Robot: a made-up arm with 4 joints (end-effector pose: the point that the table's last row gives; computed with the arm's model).
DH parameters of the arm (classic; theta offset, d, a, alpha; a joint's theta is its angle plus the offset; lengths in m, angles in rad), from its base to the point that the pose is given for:
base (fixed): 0 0.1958 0 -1.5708
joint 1: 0 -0.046 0.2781 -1.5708
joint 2: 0 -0.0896 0.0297 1.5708
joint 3: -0.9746 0 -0.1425 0
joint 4: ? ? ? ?
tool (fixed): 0 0.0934 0 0
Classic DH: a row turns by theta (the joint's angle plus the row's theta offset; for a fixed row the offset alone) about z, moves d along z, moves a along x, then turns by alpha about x.
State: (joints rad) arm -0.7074 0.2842 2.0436 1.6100
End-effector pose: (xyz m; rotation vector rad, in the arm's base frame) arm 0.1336 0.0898 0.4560 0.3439 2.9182 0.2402
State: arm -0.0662 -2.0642 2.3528 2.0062
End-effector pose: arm 0.1874 -0.1680 0.3633 1.8443 -1.1543 1.3783
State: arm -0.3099 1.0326 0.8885 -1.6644
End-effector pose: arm 0.2330 0.2000 0.3884 -0.2496 -0.9838 -1.0518
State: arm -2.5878 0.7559 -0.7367 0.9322
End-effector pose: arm -0.3516 0.0313 0.3557 0.9451 -2.2512 -0.1711
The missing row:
joint 4: 0.9746 0.1283 -0.0452 1.5708
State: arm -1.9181 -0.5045 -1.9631 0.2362
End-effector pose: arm -0.1001 0.1069 0.4676 0.0652 2.5652 -0.6795
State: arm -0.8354 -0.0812 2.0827 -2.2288
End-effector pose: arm -0.1067 0.0744 0.5294 -0.0286 -0.9809 0.0796
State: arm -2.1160 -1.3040 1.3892 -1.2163
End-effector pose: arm -0.2734 -0.1368 0.1707 -1.3670 -1.6241 0.6209
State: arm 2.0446 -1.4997 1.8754 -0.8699
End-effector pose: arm 0.1892 -0.0410 -0.0696 1.0410 2.2489 1.8200
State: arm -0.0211 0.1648 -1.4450 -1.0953
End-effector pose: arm 0.4208 0.0607 0.0975 -0.2095 -2.5540 -0.0674
